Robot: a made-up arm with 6 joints.
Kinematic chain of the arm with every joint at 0, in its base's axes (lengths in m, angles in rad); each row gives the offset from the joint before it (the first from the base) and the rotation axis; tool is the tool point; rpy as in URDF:
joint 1: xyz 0 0 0.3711 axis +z
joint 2: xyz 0 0 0 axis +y
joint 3: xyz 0.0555 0 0.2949 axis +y
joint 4: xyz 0.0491 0 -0.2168 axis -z
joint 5: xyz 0 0 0 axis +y
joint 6: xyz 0.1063 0 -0.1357 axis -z
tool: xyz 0 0 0 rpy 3.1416 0 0
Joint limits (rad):
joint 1: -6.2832..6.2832
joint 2: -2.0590..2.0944
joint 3: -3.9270..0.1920
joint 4: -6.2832..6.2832
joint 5: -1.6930..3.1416
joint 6: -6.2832..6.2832
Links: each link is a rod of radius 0.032 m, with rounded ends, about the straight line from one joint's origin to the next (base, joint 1, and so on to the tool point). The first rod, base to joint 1, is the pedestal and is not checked.
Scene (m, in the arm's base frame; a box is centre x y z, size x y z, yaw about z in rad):
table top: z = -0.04
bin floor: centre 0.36 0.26 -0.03 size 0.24 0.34 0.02 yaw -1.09
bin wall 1: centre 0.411 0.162 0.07 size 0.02 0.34 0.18 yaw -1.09
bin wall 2: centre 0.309 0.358 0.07 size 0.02 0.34 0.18 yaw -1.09
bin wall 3: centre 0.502 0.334 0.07 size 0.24 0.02 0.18 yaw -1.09
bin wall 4: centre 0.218 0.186 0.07 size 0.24 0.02 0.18 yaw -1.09
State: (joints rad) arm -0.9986 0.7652 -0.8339 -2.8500 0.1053 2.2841
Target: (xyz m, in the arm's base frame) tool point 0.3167 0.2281 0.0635
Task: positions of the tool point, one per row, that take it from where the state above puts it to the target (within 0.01 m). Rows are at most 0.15 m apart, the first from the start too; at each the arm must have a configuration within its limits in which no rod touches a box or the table.
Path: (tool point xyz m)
1: 0.2224 -0.1466 0.1922
2: 0.2880 -0.0831 0.2081
3: 0.3318 0.0069 0.2283
4: 0.3436 0.1148 0.2527
5: 0.3167 0.2281 0.2812
6: 0.3281 0.2353 0.2116
7: 0.3283 0.2356 0.1382
8: 0.3167 0.2281 0.0635

